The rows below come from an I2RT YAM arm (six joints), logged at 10 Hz.
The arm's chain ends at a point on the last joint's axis. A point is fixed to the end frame.
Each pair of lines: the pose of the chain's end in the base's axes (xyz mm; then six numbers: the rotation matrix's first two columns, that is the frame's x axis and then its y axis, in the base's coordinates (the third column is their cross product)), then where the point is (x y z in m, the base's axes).
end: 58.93, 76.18, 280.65, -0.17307, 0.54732, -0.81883, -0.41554, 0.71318, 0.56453
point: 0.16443 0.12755 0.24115
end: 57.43, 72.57, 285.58, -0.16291, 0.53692, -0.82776, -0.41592, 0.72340, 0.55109
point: 0.16357 0.12276 0.24627
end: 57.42, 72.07, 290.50, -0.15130, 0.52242, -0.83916, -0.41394, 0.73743, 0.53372
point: 0.16432 0.12057 0.25113
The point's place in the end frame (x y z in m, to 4 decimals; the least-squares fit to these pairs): 0.0422 -0.0295 0.1126
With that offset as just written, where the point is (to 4 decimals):
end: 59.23, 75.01, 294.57, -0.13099, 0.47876, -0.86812, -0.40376, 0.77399, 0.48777
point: 0.1676 0.1190 0.2539
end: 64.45, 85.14, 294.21, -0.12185, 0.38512, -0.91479, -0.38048, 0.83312, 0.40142
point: 0.1738 0.1215 0.2488
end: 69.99, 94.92, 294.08, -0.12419, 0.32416, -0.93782, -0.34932, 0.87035, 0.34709
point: 0.1796 0.1247 0.2448
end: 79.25, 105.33, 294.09, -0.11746, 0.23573, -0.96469, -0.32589, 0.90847, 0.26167
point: 0.1895 0.1273 0.2423
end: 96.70, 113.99, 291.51, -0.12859, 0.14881, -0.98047, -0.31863, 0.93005, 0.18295
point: 0.2064 0.1307 0.2366
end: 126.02, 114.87, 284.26, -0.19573, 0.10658, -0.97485, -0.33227, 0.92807, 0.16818
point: 0.2315 0.1322 0.2217
